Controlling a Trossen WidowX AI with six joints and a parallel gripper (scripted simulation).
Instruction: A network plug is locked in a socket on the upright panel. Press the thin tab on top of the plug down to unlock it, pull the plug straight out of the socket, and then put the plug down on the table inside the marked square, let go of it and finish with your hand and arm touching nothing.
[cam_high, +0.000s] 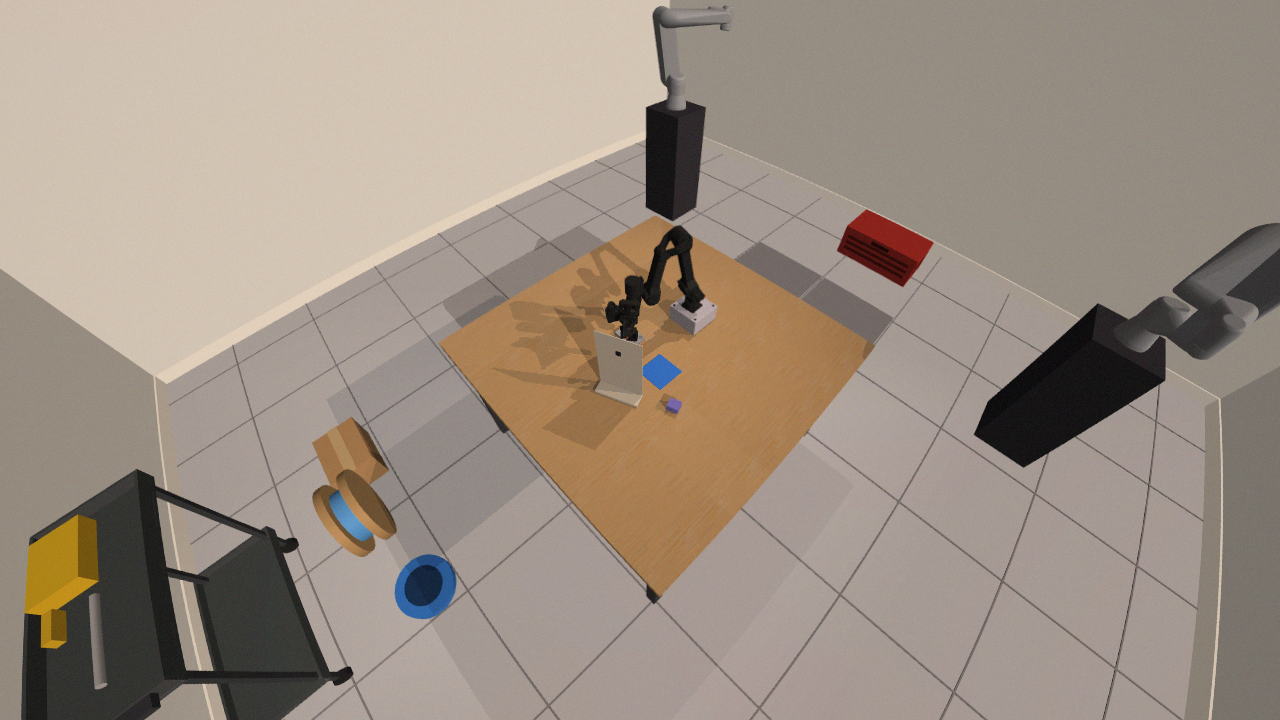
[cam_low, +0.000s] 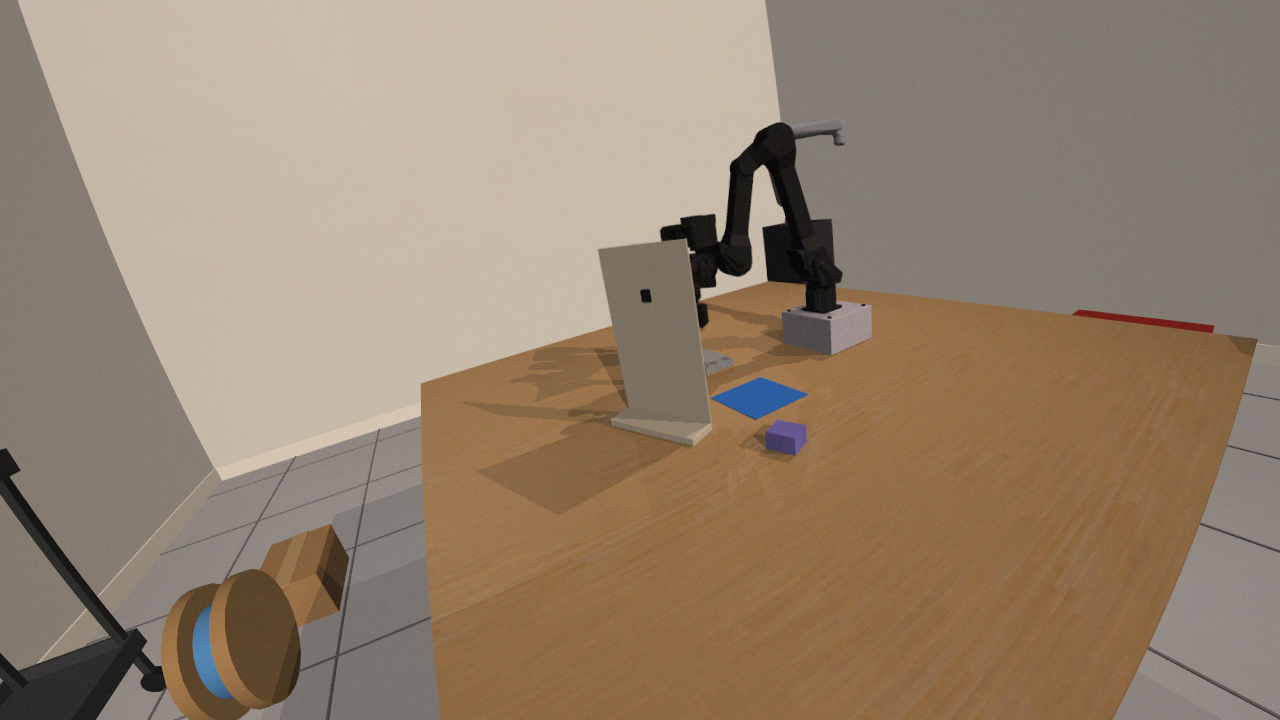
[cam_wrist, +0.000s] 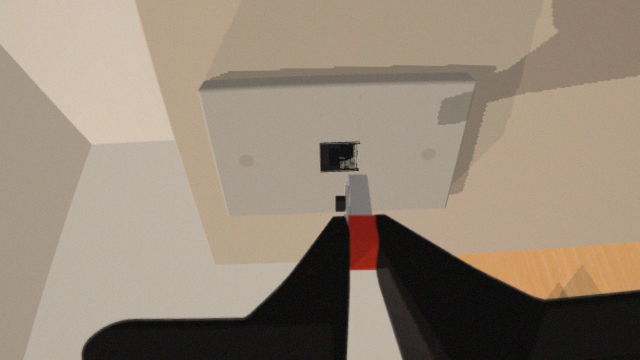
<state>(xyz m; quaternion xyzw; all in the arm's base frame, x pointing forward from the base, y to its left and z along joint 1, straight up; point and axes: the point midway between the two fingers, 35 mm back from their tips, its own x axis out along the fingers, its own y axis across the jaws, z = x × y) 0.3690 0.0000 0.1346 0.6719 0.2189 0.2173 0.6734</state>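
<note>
Right now the blue square is 10 cm behind my gripper tip, 8 cm to the left of it and 21 cm below it. Also, from my gripper tip: flat grey bracket: 14 cm behind, 13 cm to the right, 20 cm below; then small purple block: 2 cm behind, 22 cm to the left, 20 cm below; then grey upright panel: 6 cm ahead, 3 cm to the left, 8 cm below.
</note>
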